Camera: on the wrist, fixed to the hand. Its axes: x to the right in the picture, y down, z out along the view.
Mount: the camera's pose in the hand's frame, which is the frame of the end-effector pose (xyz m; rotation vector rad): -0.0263 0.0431 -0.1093 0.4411 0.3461 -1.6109
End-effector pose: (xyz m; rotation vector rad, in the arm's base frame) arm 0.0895 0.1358 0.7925 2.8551 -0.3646 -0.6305
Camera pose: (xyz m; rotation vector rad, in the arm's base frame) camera 0.1054 0.1170 0.9103 -2.0991 -1.5694 0.1031
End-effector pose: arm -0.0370 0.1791 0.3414 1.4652 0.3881 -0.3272
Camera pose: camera -0.0475 0.2910 0.3846 1.3134 1.8527 -1.4971
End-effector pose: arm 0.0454 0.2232 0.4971 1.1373 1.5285 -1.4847
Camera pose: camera 0.1043 0.3267 0.5152 -0.0667 -1.6687 1.7567
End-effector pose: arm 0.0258 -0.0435 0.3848 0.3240 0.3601 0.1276
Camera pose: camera -0.0414 0.0238 0.3110 0.3622 0.8990 -1.5102
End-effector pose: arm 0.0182 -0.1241 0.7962 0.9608 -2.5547 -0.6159
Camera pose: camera 0.0636 -0.1070 0.9064 2.8642 -1.1324 -0.1151
